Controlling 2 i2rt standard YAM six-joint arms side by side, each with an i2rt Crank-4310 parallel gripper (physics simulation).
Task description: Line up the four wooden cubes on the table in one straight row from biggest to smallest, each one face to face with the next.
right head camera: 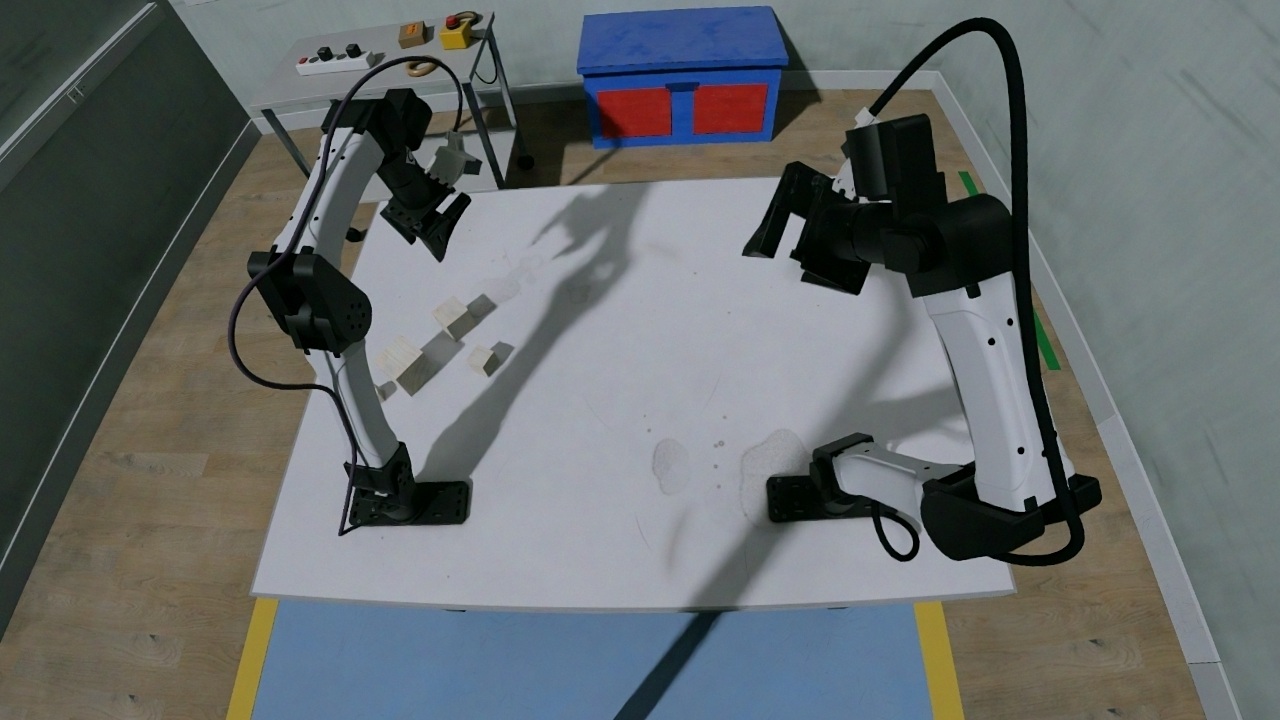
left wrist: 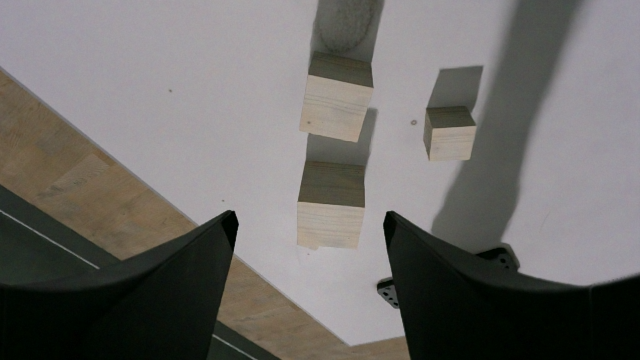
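Seen in the pictures: left gripper, fingertip midpoint: point(right head camera: 427, 251) point(left wrist: 310, 215); right gripper, fingertip midpoint: point(right head camera: 773, 264); left arm's base, link origin: point(right head camera: 409, 504); right arm's base, link origin: point(right head camera: 830, 497).
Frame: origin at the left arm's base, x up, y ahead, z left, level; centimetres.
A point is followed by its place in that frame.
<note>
The largest-looking wooden cube point(right head camera: 404, 364) @(x 6.7, y 23.1, z 2.0 cm) point(left wrist: 331, 225) @(x 6.7, y 24.9, z 3.3 cm) sits at the table's left. Another large cube point(right head camera: 454, 318) @(x 5.3, y 33.3, z -5.2 cm) point(left wrist: 336, 107) @(x 5.3, y 35.4, z -4.3 cm) lies beyond it, with a gap between them. A smaller cube point(right head camera: 484, 360) @(x 3.7, y 24.7, z -11.6 cm) point(left wrist: 451, 142) @(x 3.7, y 26.0, z -10.6 cm) lies to their right, apart from both. A fourth, small cube point(right head camera: 381, 392) @(x 0.7, y 21.1, z 9.0 cm) is mostly hidden behind the left arm in the head view; a sliver may peek out below the largest cube in the wrist view. My left gripper point(right head camera: 426, 246) @(x 19.3, y 37.3, z -5.0 cm) point(left wrist: 310, 215) @(x 19.3, y 37.3, z -5.0 cm) is open and empty, above the table beyond the cubes. My right gripper point(right head camera: 776, 255) @(x 32.4, y 17.9, z -57.2 cm) is open, high over the table's right side.
The white table point(right head camera: 608, 546) @(x 0.0, y -7.7, z -33.0 cm) carries both arm bases, the left one point(right head camera: 440, 503) @(x 1.0, y -0.2, z -5.8 cm) nearer the cubes. A blue and red chest point(right head camera: 682, 85) and a grey cart point(right head camera: 501, 80) stand behind the table. The left arm's upright link passes close beside the fourth cube in the head view.
</note>
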